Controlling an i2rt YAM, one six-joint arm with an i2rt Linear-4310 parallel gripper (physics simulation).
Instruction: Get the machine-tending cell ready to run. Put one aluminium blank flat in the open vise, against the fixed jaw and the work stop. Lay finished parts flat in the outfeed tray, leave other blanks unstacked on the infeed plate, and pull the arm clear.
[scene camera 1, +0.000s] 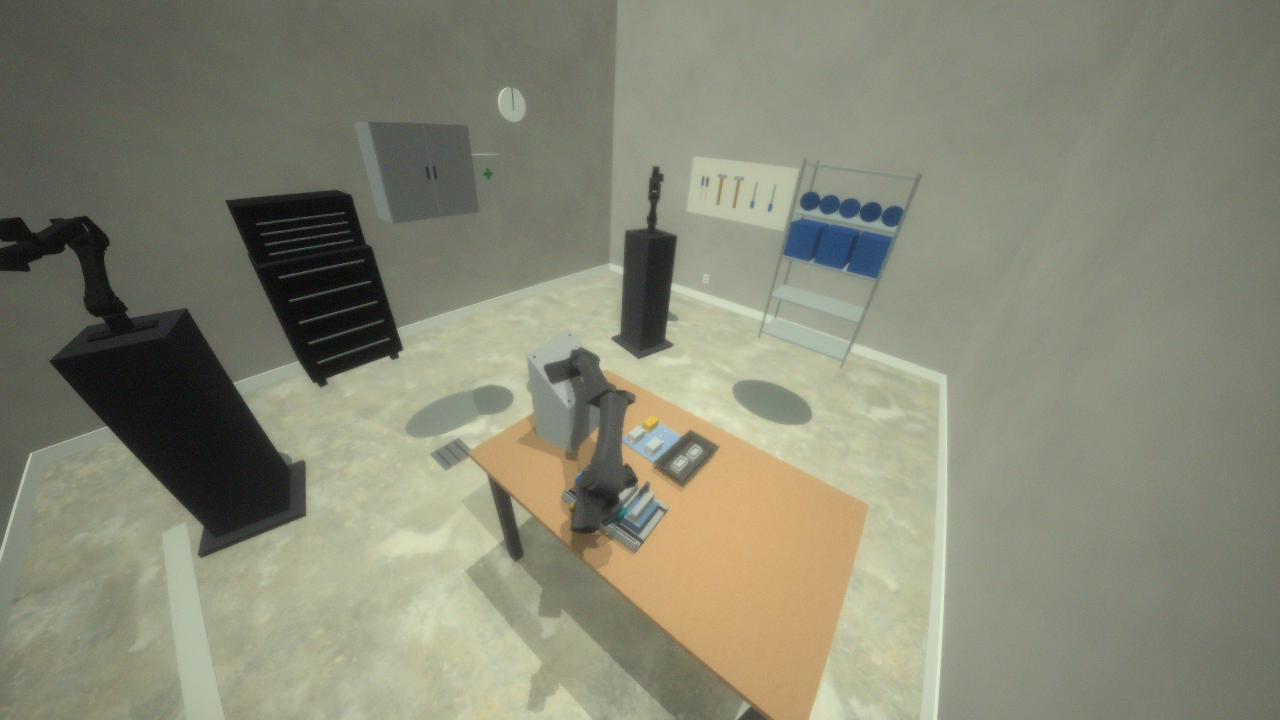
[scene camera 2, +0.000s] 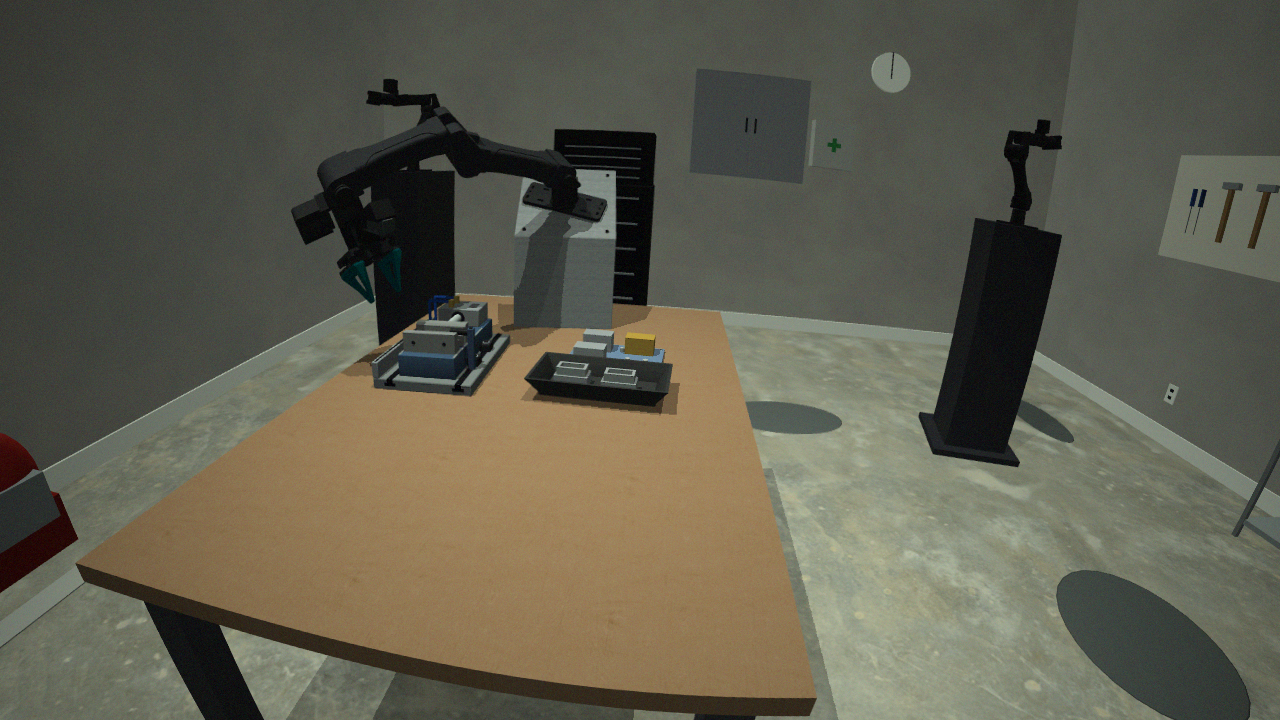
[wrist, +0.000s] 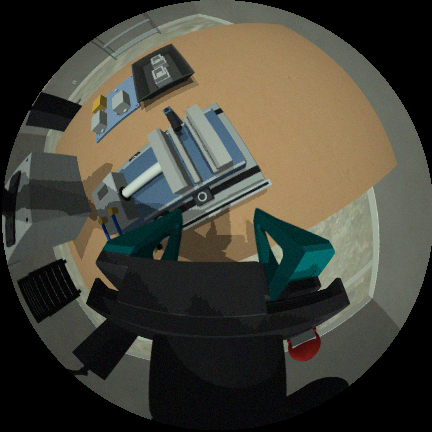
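Pixels of known places: gripper, between the fingertips: (scene camera 1: 617, 508) (scene camera 2: 386, 297) (wrist: 217, 214); arm's base, origin of its link: (scene camera 1: 569, 368) (scene camera 2: 564, 202).
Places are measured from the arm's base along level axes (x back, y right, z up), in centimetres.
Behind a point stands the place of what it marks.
The blue and grey vise (scene camera 1: 640, 511) @(x -51.4, y 5.7, z -20.5 cm) (scene camera 2: 434, 362) @(x -52.1, y 1.0, z -24.5 cm) (wrist: 227, 132) @(x -52.4, y 2.8, z -23.6 cm) stands near the table edge with its jaws apart; a thin grey strip (wrist: 185, 156) @(x -46.1, y 5.6, z -21.6 cm) runs between them. A dark stop arm (wrist: 172, 119) @(x -45.6, y -0.1, z -20.0 cm) is at their tray-side end. My gripper (scene camera 2: 384, 293) @(x -49.8, y 13.5, z -14.5 cm) (wrist: 217, 214) @(x -49.8, y 13.5, z -14.5 cm) is open and empty, above and beside the vise. Two finished parts with square recesses (scene camera 2: 572, 368) @(x -42.8, y -21.8, z -24.9 cm) (scene camera 2: 619, 376) @(x -42.1, y -30.2, z -25.2 cm) (wrist: 158, 60) @(x -41.6, y -27.5, z -24.7 cm) (wrist: 160, 74) @(x -41.5, y -21.4, z -26.4 cm) lie apart in the black outfeed tray (scene camera 2: 597, 389) @(x -46.8, y -28.0, z -26.2 cm) (wrist: 143, 90) @(x -36.5, y -18.4, z -27.0 cm). Two grey blanks (wrist: 121, 101) @(x -30.8, y -17.2, z -25.3 cm) (wrist: 99, 121) @(x -22.3, y -15.9, z -25.6 cm) sit apart on the light-blue infeed plate (wrist: 113, 119) @(x -25.2, y -15.8, z -28.8 cm).
A yellow block (scene camera 1: 650, 423) @(x -19.5, y -25.4, z -25.2 cm) (scene camera 2: 640, 343) @(x -20.2, y -27.2, z -26.2 cm) (wrist: 99, 103) @(x -20.5, y -24.6, z -25.4 cm) sits on the infeed plate. The grey arm pedestal (scene camera 1: 553, 402) @(x -5.6, y 9.8, z -7.7 cm) (scene camera 2: 563, 277) @(x -7.5, y -3.8, z -17.1 cm) (wrist: 55, 195) @(x -9.5, y 1.1, z -17.5 cm) stands at the table's end. Blue lines (wrist: 116, 224) @(x -34.0, y 12.5, z -18.7 cm) rise by the vise's screw end. The wooden table (scene camera 1: 742, 546) @(x -75.4, y -16.3, z -29.6 cm) (scene camera 2: 501, 510) @(x -79.1, y -28.1, z -29.6 cm) extends beyond the vise and tray.
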